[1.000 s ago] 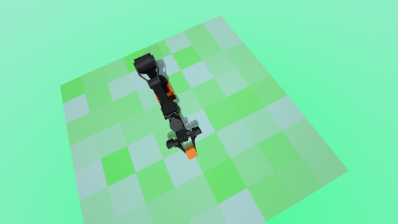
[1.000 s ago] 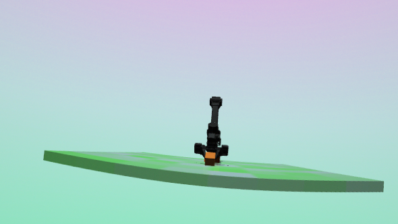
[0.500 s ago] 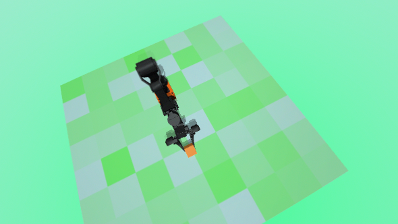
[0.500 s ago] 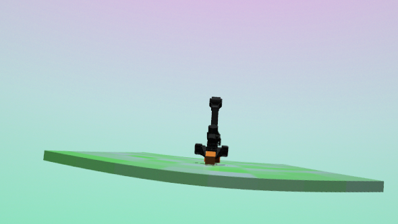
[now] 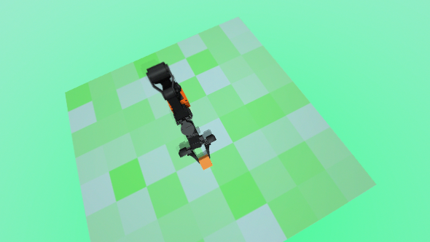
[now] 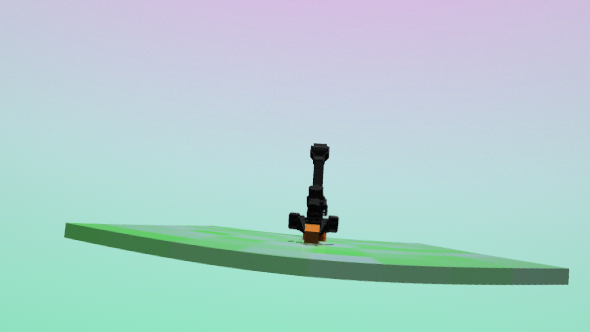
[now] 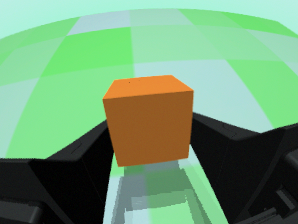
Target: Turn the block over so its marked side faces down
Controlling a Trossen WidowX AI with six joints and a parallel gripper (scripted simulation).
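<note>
Right now my gripper tip is 10 mm above the orange block.
</note>
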